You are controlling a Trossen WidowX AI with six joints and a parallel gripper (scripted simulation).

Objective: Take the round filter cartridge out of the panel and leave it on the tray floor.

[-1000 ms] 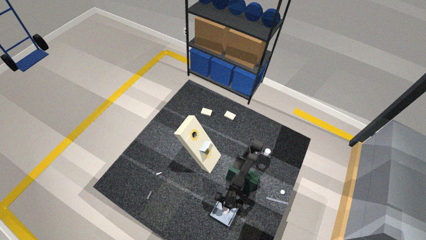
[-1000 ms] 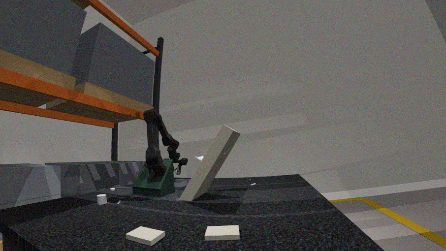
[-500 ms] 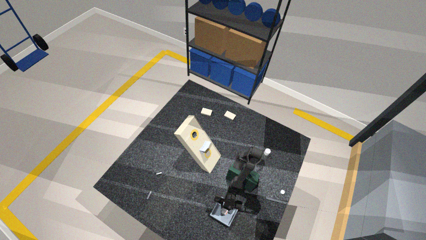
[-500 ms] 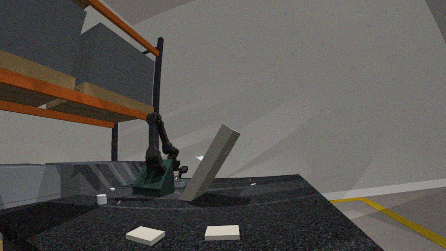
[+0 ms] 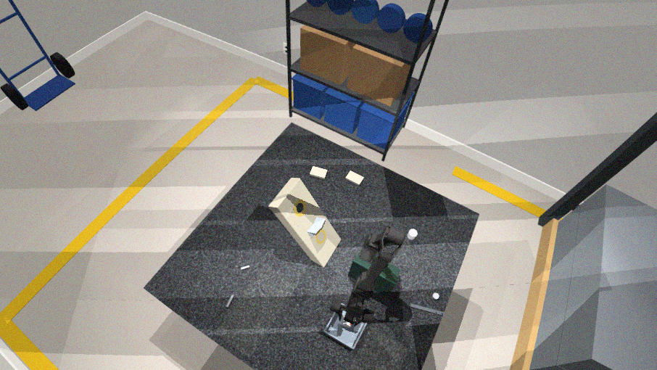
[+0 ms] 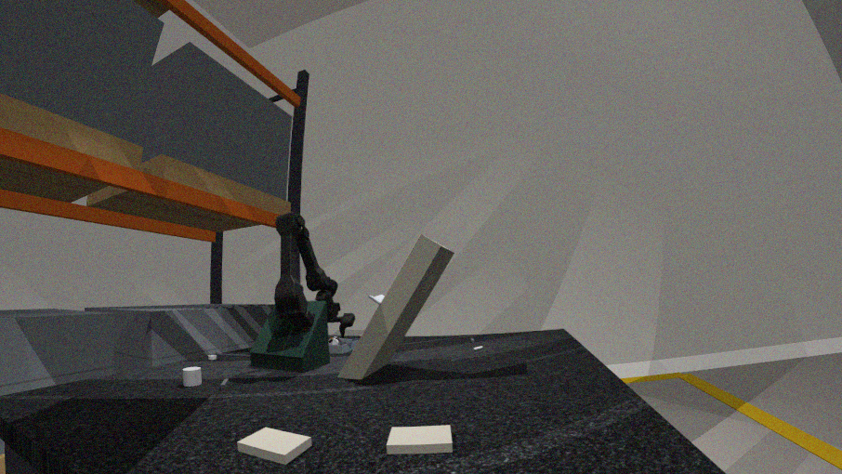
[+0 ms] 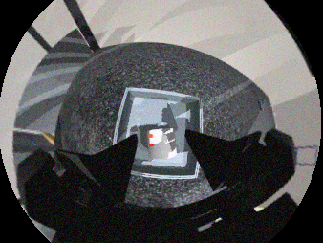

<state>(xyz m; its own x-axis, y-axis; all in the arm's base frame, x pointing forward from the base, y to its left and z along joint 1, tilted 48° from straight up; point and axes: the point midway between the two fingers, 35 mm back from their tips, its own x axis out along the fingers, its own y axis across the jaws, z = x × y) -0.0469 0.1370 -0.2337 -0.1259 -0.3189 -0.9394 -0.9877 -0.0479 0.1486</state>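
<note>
Right now the round filter cartridge is 2 cm to the right of my gripper tip and 2 cm below it. Round my gripper tip: tray: 1 cm to the left, 4 cm below.
</note>
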